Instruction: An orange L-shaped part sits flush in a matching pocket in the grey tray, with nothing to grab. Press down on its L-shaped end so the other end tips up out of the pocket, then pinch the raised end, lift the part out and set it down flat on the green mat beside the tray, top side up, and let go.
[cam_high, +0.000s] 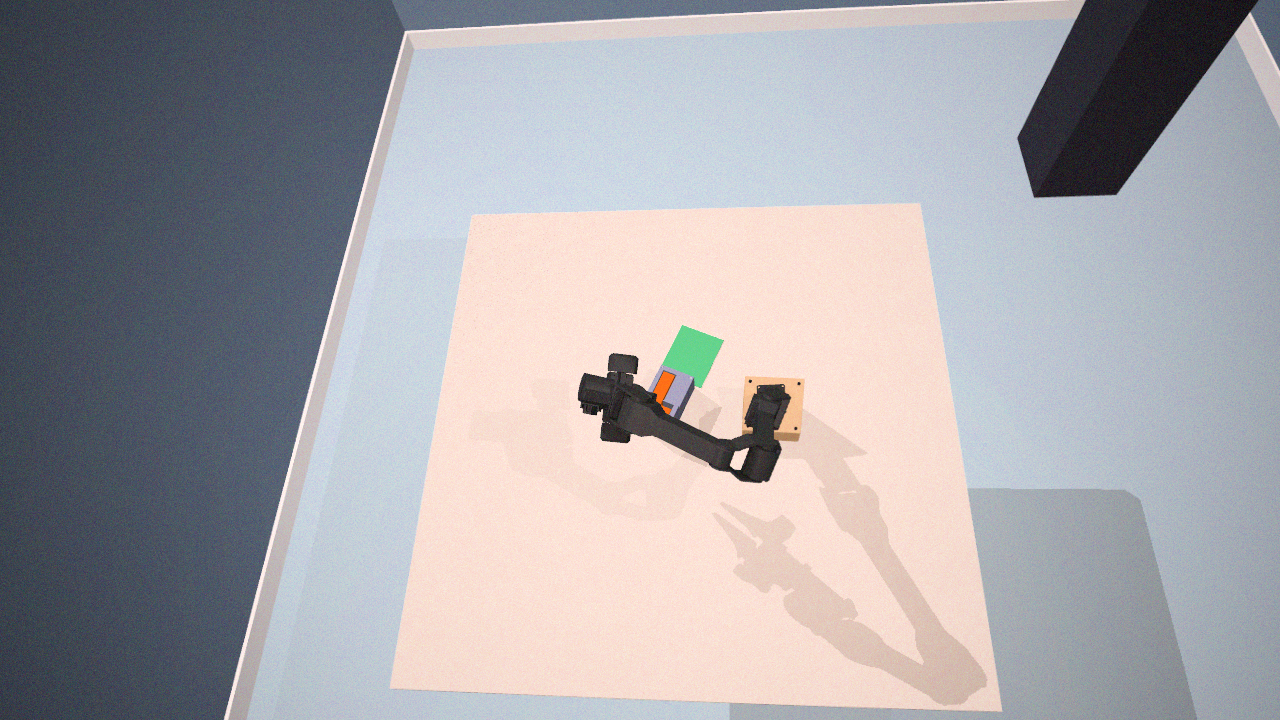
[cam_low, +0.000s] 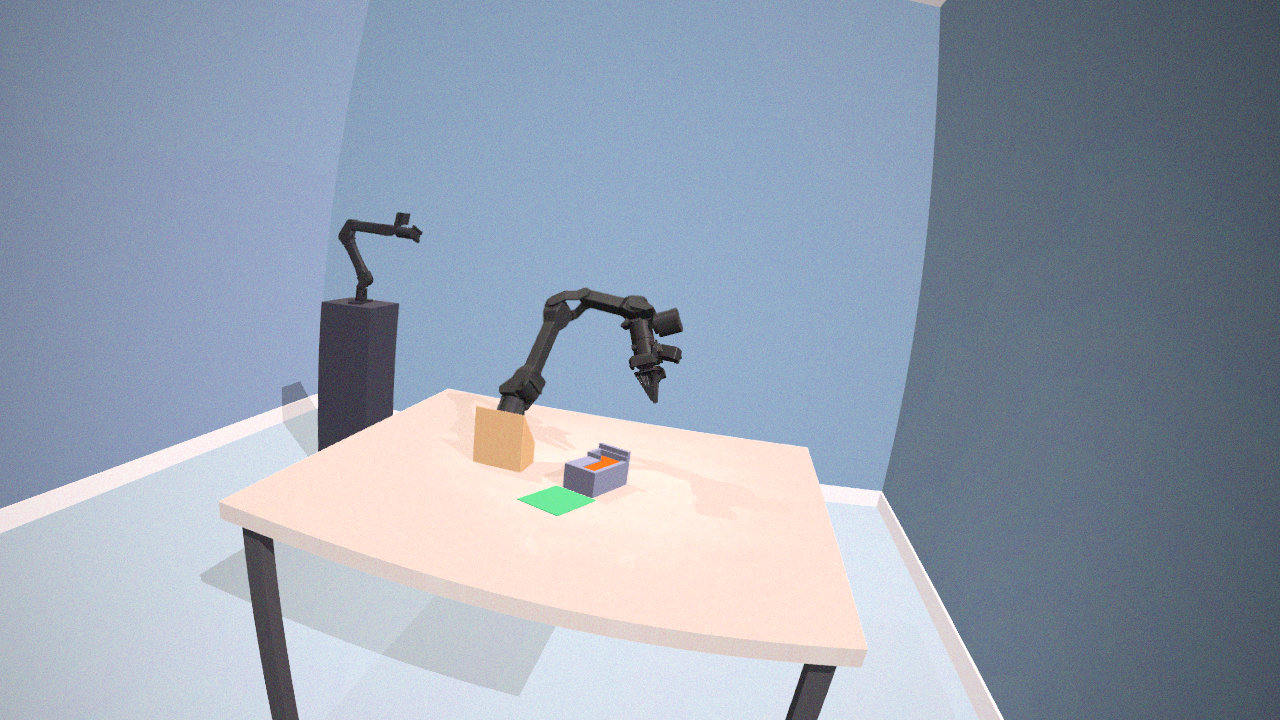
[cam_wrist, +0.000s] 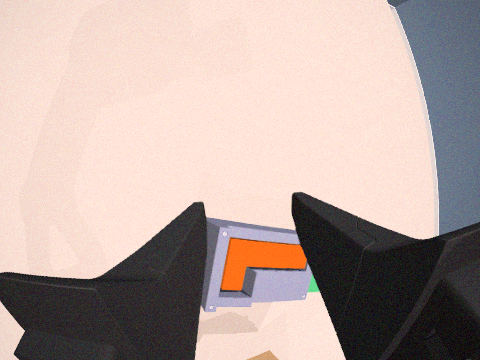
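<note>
Now: gripper tip 10 cm past the orange L-shaped part, 6 cm to the left of it and 17 cm above it. Round my gripper tip: green mat (17 cm behind, 21 cm to the right, 23 cm below).
</note>
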